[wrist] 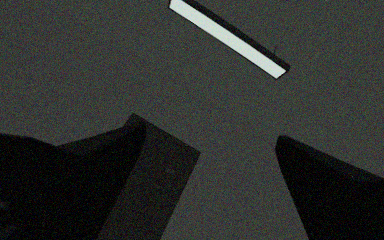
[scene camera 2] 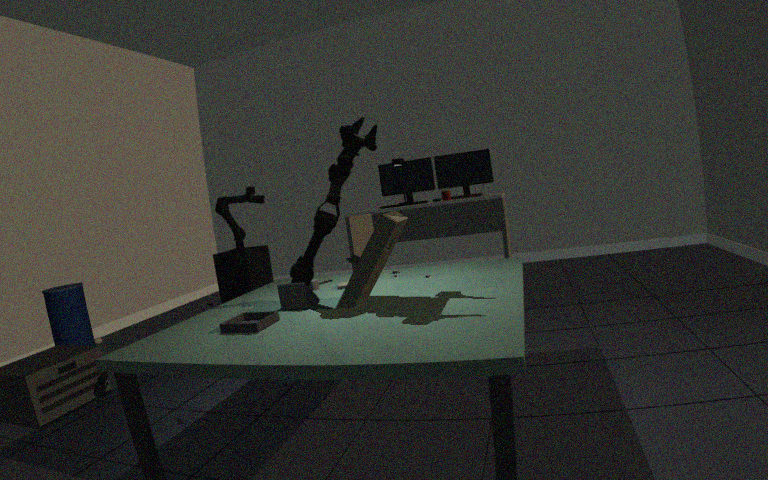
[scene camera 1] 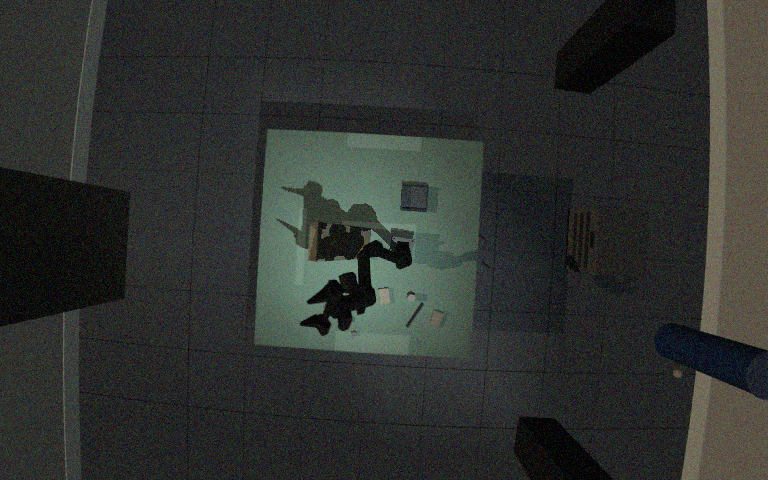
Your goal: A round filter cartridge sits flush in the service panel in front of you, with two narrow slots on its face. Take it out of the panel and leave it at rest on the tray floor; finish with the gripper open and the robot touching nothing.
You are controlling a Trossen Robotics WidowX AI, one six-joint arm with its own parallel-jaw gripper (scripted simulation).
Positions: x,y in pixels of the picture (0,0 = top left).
The gripper shows in the wrist view (210,136), in scene camera 2 and in scene camera 1. One and the same spot on the gripper: (scene camera 2: 370,138) is (scene camera 1: 316,317).
